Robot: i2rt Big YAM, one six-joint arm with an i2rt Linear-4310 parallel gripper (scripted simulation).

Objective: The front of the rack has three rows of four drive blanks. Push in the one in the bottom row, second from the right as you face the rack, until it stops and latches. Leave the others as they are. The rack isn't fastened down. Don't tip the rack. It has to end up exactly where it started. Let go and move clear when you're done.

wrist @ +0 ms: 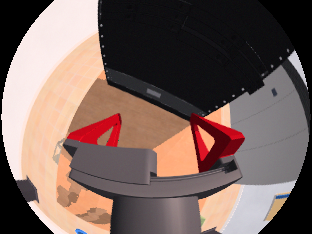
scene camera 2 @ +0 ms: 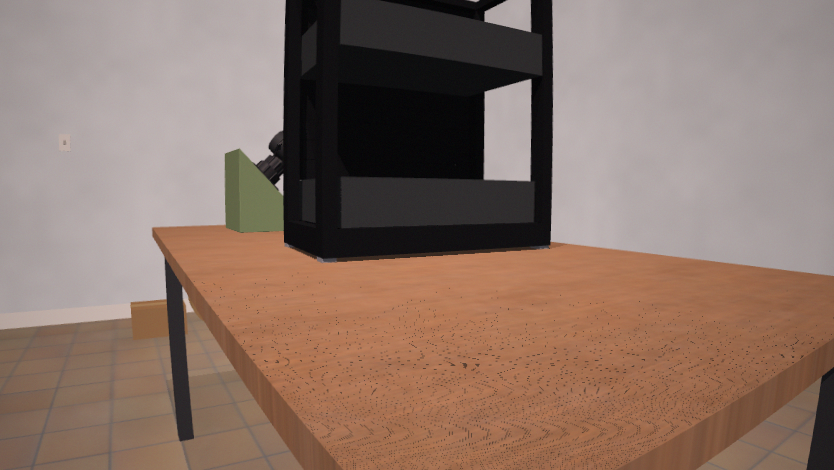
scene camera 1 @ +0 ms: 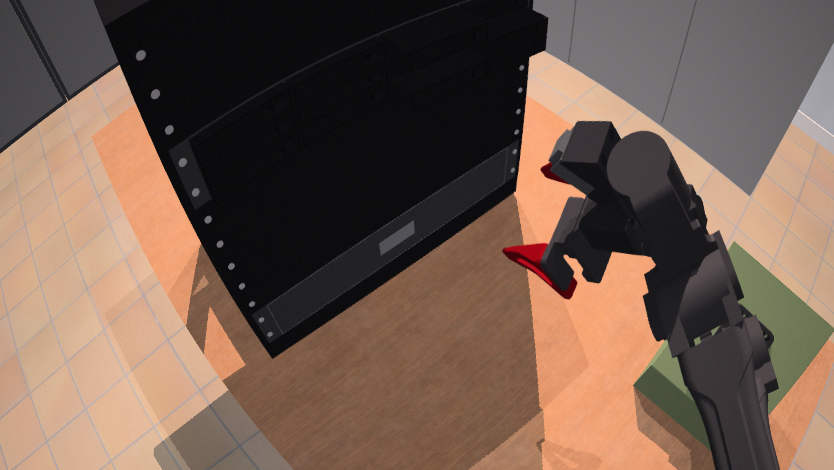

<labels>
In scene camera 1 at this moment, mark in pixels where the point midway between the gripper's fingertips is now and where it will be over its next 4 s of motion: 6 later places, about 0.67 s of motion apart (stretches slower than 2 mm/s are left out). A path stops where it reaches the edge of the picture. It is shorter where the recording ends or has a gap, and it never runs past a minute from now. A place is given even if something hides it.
The gripper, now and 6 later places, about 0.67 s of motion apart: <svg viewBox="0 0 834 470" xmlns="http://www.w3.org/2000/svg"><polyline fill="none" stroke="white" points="525,211 558,182 589,163 611,153 620,150 615,141 584,100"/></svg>
</labels>
